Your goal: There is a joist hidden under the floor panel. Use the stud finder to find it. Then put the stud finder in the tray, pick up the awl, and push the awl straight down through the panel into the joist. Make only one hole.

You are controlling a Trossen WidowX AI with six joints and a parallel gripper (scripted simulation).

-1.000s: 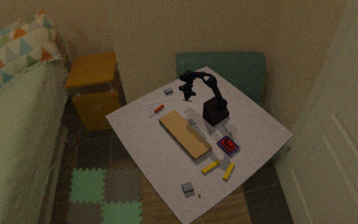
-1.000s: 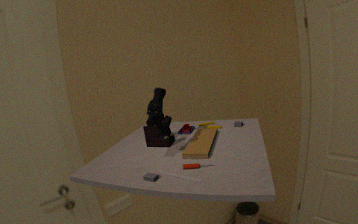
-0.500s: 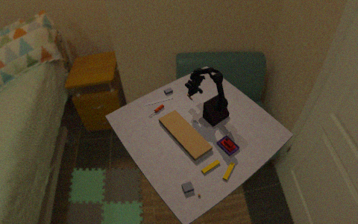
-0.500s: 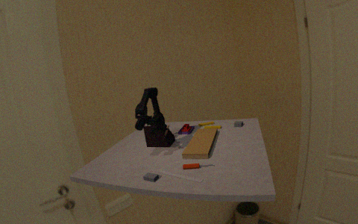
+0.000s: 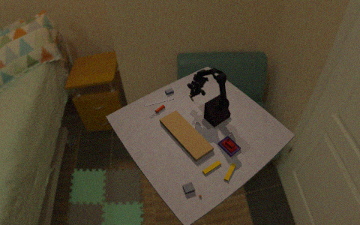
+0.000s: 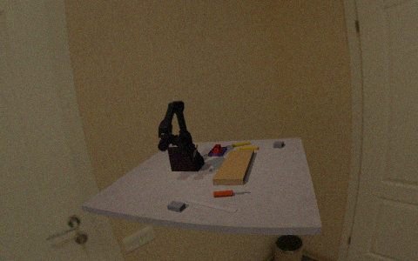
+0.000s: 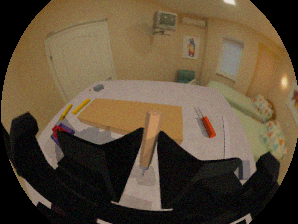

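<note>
The awl is 40 mm below my gripper tip, 20 mm behind it and 10 mm to the left of it. From my gripper tip the other things lie so: orange-handled tool 240 mm ahead, 220 mm to the right, 190 mm below; red stud finder 480 mm to the left, 160 mm below, 30 mm ahead; thin white strip 320 mm to the right, 210 mm below, 110 mm ahead.
</note>
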